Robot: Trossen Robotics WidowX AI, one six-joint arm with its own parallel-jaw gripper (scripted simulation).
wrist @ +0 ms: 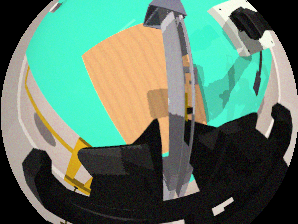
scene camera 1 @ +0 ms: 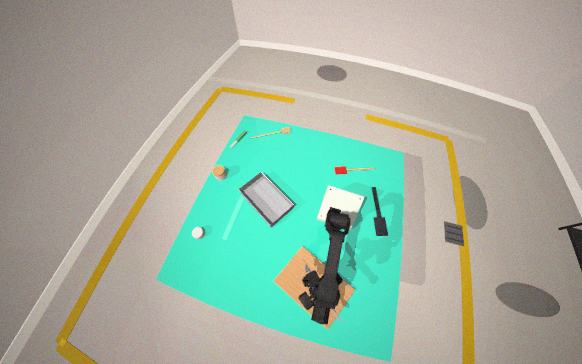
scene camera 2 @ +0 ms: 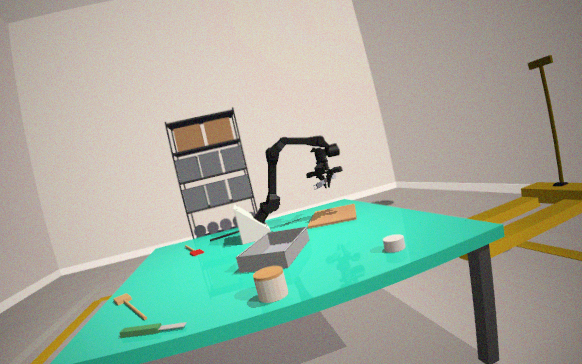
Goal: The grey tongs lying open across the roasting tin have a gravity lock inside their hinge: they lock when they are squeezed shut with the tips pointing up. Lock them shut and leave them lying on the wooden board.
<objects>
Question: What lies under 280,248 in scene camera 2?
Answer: A grey roasting tin.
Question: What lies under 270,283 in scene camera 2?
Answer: A cork-topped jar.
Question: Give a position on a wooden board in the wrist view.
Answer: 128,70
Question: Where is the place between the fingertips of the gripper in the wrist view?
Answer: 164,121
</objects>
